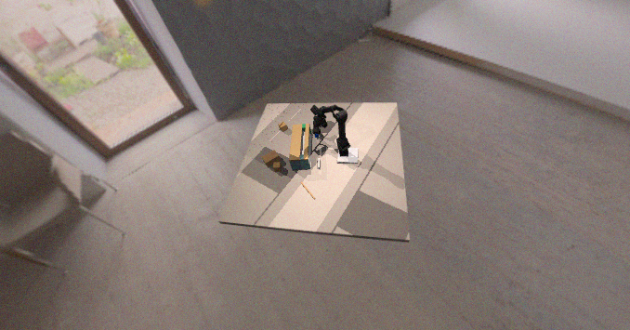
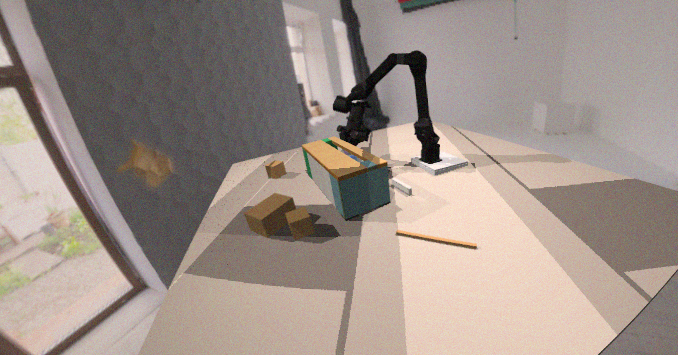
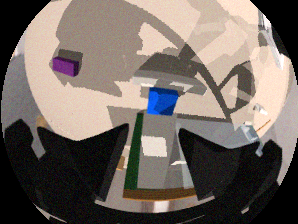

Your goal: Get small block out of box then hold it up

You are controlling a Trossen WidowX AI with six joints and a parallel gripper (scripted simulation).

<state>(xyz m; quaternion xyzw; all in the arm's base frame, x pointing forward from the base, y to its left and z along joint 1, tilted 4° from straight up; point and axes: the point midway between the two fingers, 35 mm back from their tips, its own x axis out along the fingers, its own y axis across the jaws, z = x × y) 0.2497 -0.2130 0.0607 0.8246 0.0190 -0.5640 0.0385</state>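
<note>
My gripper tip is 4 cm above the blue block and 2 cm past it. The rest, counted from my gripper tip: box (17 cm to the left, 5 cm ahead, 1 cm above); then thin wooden stick (55 cm to the left, 5 cm below).
</note>
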